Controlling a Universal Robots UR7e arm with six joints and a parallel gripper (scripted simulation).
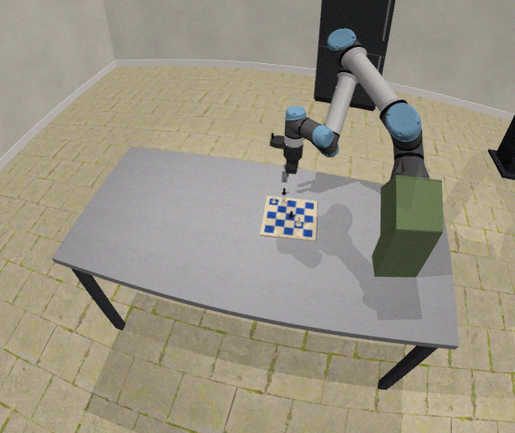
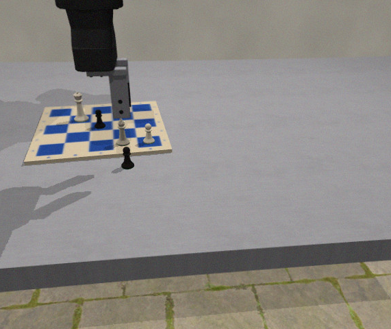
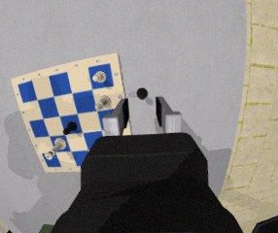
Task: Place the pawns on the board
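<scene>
Right now the cream chessboard is 14 cm to the left of my hand, 10 cm below it and 4 cm behind it. Also, from my hand: white bishop 8 cm below, 7 cm to the left; then white queen 17 cm to the left, 8 cm behind, 7 cm below; then white pawn 8 cm below, 6 cm to the left, 4 cm ahead.
</scene>
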